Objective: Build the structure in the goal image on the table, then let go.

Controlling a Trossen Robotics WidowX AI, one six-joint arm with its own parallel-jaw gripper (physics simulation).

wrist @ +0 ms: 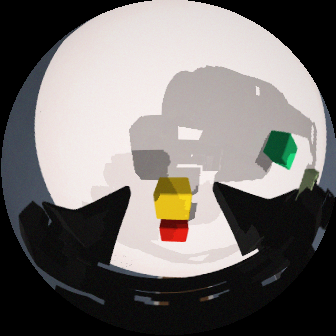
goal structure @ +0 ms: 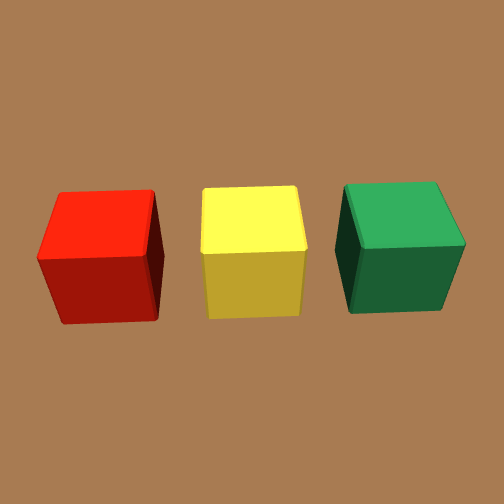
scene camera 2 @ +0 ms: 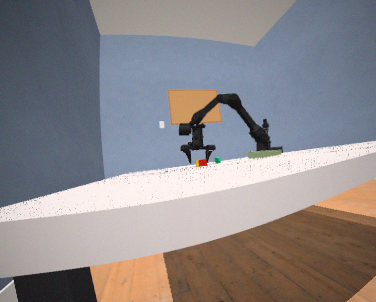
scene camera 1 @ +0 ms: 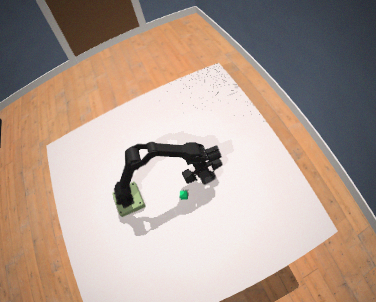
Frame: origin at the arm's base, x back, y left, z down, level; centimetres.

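Where they show: gripper, fingertip midpoint: (wrist: 171, 188) (scene camera 2: 198, 163); arm's base, origin of the base link: (scene camera 2: 262, 151) (scene camera 1: 127, 200).
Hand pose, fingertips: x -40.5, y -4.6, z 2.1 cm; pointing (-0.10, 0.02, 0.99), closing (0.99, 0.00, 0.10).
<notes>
Each offset is from my fingertips to the top centre of the thing.
A yellow cube {dy +1.0, dx +0.1, dz -1.8 cm} (scene camera 2: 197, 163) (wrist: 172, 204) and a red cube {dy +5.9, dx +0.2, dz -1.8 cm} (scene camera 2: 203, 162) (wrist: 174, 232) are on the white table. In the wrist view the red cube shows directly below the yellow one; whether they touch is unclear. Neither shows in scene camera 1, where the arm covers that area. A green cube {dy -4.7, dx +13.7, dz -1.8 cm} (scene camera 1: 184, 194) (scene camera 2: 217, 160) (wrist: 281, 149) lies apart from them, toward the arm's base. My gripper (scene camera 2: 199, 161) (wrist: 171, 188) is open and points down, with its fingertips low over the table. In the wrist view the fingers stand to the left and right of the yellow and red cubes.
The arm's green base plate (scene camera 1: 135, 201) (scene camera 2: 265, 154) (wrist: 308, 182) stands on the white table (scene camera 1: 100, 260) (scene camera 2: 125, 215) (wrist: 110, 65), beyond the green cube from the gripper. Shadows of the arm fall across the tabletop around the cubes.
</notes>
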